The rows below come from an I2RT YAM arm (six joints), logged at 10 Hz.
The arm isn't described. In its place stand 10 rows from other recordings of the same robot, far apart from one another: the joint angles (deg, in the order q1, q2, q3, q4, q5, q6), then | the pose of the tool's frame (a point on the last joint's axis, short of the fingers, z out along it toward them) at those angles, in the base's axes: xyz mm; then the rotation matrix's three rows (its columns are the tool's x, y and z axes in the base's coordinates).
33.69, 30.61, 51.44, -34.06, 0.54, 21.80 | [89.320 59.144 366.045], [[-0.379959 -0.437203 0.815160], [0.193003 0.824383 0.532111], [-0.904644 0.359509 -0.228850]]
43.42, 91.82, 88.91, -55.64, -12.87, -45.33 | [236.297 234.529 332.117], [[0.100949 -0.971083 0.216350], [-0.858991 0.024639 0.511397], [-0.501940 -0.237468 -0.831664]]
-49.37, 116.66, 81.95, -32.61, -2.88, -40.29 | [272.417 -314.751 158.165], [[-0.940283 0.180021 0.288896], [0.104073 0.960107 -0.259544], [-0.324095 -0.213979 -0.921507]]
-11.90, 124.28, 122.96, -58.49, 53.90, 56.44 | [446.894 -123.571 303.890], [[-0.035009 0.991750 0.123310], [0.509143 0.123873 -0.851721], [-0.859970 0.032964 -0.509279]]
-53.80, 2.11, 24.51, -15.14, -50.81, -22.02 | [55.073 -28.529 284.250], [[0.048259 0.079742 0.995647], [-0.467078 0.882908 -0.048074], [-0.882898 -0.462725 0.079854]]
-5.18, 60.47, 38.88, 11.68, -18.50, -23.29 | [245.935 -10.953 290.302], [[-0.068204 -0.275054 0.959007], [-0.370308 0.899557 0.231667], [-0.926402 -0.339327 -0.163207]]
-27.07, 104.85, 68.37, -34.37, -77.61, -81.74 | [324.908 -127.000 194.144], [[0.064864 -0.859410 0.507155], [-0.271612 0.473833 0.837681], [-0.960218 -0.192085 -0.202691]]
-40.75, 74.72, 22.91, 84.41, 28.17, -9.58 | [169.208 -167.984 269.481], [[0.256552 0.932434 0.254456], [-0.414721 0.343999 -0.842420], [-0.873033 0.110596 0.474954]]
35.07, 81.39, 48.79, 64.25, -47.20, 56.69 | [232.808 195.353 344.596], [[-0.517626 -0.854037 0.051798], [0.330381 -0.143664 0.932850], [-0.789247 0.499981 0.356523]]
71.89, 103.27, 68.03, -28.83, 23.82, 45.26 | [126.165 339.522 182.253], [[-0.775393 -0.374827 0.508203], [-0.280458 0.925465 0.254670], [-0.565781 0.054940 -0.822723]]
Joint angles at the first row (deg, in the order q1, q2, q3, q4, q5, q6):
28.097 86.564 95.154 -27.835 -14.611 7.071
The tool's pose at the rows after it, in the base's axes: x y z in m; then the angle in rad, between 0 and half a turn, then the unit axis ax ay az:
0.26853, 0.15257, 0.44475, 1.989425, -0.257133, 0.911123, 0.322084
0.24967, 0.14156, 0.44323, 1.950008, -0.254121, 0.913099, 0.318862
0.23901, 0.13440, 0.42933, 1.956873, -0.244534, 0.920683, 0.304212
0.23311, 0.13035, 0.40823, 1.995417, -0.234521, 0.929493, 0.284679
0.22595, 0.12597, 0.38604, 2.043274, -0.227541, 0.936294, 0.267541
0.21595, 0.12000, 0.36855, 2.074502, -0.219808, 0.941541, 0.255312
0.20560, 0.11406, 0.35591, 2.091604, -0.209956, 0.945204, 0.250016
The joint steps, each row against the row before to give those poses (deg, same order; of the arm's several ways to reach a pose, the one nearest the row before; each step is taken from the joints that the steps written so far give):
-0.045 -6.862 -5.704 2.535 1.026 -0.197
-0.021 -5.072 -5.006 1.815 1.225 -0.219
-0.087 -3.518 -5.288 0.743 1.464 -0.043
0.000 -2.361 -5.292 0.066 1.334 0.022
-0.001 -2.404 -5.288 -0.350 0.829 0.021
-0.021 -2.950 -4.809 -0.283 0.810 0.241
0.000 -2.994 -3.978 -0.109 0.656 0.699

